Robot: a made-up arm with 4 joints.
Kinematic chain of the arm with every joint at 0, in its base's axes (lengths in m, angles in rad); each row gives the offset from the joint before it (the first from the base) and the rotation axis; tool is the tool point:
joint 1: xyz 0 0 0.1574 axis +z
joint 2: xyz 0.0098 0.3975 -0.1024 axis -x
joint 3: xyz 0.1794 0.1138 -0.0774 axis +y
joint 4: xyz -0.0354 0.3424 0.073 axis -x
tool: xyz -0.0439 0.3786 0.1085
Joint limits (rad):
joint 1: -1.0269..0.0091
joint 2: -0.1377..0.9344
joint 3: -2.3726..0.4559
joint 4: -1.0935..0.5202
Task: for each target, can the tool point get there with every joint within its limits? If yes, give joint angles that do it. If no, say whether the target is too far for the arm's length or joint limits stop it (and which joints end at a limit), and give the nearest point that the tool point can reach.
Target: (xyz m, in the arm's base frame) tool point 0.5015 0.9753 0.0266
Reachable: yes | joints -0.5091 0.4658 -0.3693 -0.8151
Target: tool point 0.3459 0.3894 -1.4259
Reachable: no: too far | nearest point 0.3918 0.4410 -0.7787 | short by 0.651 m
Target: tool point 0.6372 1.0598 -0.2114
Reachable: yes | joints -0.4024 0.1019 -2.1145 0.2896
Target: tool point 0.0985 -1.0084 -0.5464
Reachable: no: joint limits stop it (at a limit: joint 1, joint 2, joint 3, joint 4) | nearest point 0.2555 0.2399 -0.6491 | short by 1.262 m
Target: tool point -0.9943 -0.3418 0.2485
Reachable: no: joint limits stop it (at a limit: joint 1, joint 2, joint 4) | nearest point -0.2577 0.5318 -0.5077 | short by 1.370 m
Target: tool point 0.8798 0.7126 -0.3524
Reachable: yes | joints -0.8723 0.4890 -0.7607 0.0509
